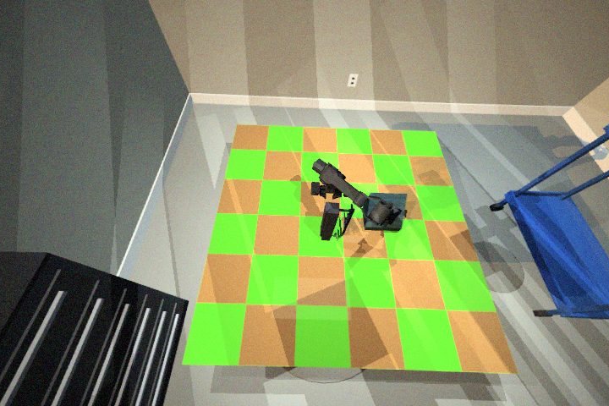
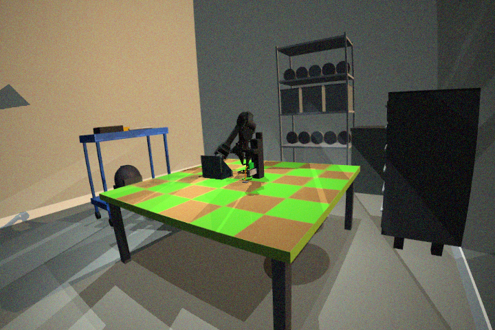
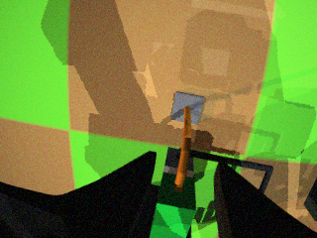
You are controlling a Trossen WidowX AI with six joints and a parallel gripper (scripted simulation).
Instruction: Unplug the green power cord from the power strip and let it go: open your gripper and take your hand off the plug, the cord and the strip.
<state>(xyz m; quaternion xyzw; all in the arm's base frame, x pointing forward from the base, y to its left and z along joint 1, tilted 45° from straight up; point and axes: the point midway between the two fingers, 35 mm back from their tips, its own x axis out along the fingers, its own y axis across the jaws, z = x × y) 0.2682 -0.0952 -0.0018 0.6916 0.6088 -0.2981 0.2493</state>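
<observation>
The green plug lies 10 mm ahead of my gripper tip, 70 mm to the left of it and 10 mm below it.
</observation>
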